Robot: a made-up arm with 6 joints.
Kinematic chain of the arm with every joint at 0, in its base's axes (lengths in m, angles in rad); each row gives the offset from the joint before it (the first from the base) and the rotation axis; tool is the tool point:
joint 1: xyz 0 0 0.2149 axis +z
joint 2: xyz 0 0.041 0 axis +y
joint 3: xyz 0 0 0.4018 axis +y
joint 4: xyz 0 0 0.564 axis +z
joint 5: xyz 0 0 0 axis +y
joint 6: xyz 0 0 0.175 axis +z
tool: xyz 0 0 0
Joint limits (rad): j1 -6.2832..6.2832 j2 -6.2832..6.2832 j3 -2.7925..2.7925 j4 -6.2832..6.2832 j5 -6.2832..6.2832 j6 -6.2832..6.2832
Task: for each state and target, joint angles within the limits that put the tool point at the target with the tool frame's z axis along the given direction. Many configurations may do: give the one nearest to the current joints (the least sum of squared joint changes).
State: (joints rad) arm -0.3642 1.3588 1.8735 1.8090 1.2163 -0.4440
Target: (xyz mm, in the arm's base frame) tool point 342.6 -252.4 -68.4 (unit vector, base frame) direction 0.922 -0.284 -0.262
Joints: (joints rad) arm -0.9927 0.6261 2.4564 2.4364 1.2604 -0.4440
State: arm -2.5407 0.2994 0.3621 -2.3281 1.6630 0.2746
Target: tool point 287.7 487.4 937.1 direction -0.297 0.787 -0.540
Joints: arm -2.2576 -0.3234 -0.3644 -2.3124 1.7219 0.2746
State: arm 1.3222 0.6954 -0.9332 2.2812 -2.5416 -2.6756
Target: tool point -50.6 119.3 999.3 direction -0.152 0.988 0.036
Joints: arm 1.9228 0.7138 -1.2853 2.9111 -2.0939 -2.6756
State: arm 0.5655 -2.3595 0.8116 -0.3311 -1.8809 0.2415
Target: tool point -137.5 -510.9 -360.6 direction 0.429 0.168 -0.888
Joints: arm 1.2667 -3.1031 1.4992 0.3807 -1.8329 0.2415
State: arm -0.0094 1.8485 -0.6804 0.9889 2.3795 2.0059
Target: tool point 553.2 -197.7 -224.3 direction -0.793 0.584 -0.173
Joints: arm -0.4634 2.6438 -0.9738 0.5594 2.8195 2.0059
